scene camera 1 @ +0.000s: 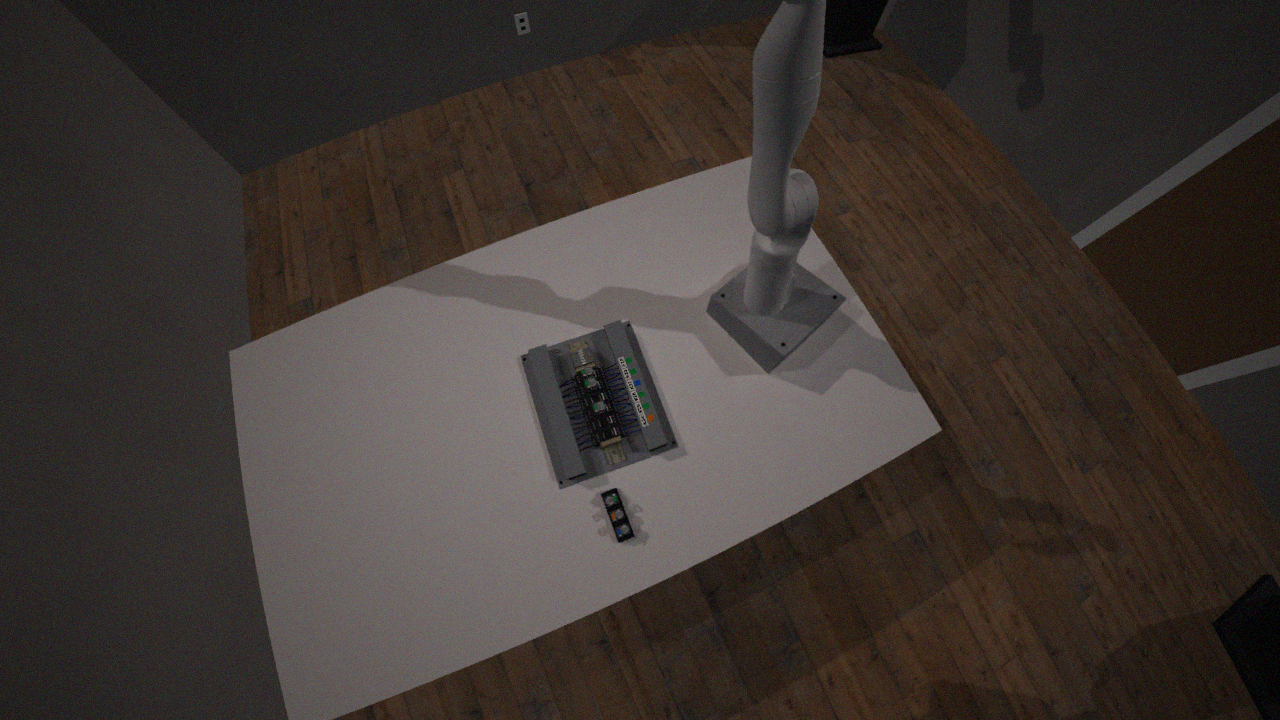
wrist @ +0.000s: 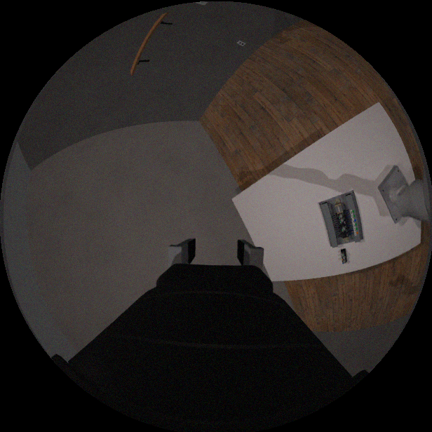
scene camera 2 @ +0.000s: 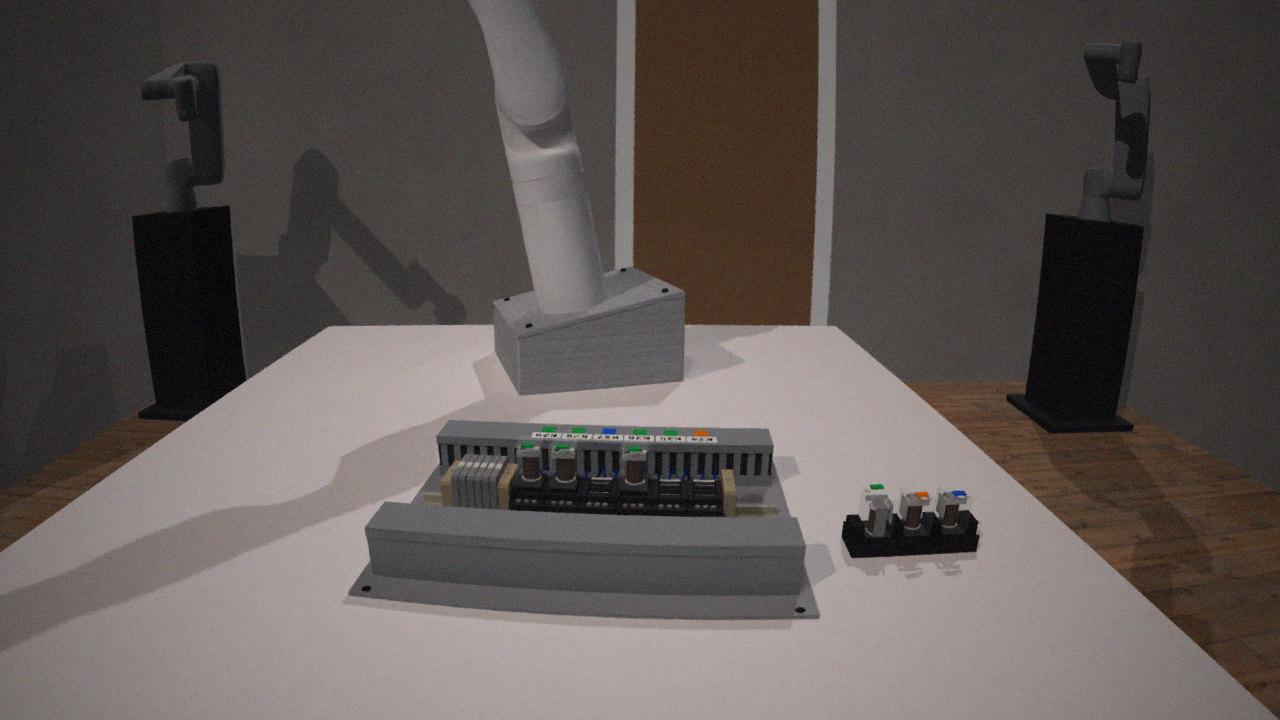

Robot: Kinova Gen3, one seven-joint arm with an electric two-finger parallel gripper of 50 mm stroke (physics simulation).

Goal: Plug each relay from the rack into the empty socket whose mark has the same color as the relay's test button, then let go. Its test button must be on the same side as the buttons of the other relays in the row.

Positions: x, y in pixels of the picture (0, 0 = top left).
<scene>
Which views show my gripper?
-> The wrist view only.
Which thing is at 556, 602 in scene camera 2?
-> A grey panel plate.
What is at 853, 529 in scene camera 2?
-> A black rack.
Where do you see a grey panel plate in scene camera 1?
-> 633, 446
</scene>
